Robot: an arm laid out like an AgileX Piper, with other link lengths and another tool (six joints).
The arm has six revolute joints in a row. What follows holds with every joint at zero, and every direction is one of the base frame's.
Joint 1 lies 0.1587 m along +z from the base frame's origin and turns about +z.
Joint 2 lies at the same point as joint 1 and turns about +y.
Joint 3 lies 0.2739 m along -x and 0.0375 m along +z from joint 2 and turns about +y.
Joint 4 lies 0.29 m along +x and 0.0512 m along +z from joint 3 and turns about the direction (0.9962, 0, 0.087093).
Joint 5 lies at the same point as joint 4 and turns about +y.
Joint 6 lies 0.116 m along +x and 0.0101 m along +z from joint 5 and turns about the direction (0.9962, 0, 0.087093).
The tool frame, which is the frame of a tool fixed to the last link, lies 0.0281 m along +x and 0.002 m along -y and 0.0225 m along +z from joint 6; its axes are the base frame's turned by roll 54.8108, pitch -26.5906 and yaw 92.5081 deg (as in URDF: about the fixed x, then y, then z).
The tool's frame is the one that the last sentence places.
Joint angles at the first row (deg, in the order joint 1, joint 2, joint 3, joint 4, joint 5, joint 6):
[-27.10 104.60 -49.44 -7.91 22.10 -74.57]
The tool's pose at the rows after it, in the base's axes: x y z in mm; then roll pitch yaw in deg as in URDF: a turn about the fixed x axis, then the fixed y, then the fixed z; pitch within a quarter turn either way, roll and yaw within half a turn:
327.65 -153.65 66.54 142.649 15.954 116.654
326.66 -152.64 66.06 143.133 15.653 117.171
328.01 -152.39 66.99 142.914 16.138 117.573
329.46 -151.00 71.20 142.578 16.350 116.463
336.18 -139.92 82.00 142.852 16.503 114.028
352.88 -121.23 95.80 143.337 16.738 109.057
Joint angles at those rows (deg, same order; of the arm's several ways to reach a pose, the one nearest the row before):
[-26.98 104.60 -49.44 -7.91 22.60 -74.57]
[-26.87 104.60 -49.44 -8.03 23.11 -74.82]
[-26.73 104.50 -49.44 -8.20 22.67 -74.98]
[-26.29 103.83 -49.50 -8.85 23.16 -72.97]
[-23.40 102.36 -50.26 -12.31 26.11 -64.96]
[-18.16 101.95 -53.24 -17.04 31.52 -51.55]

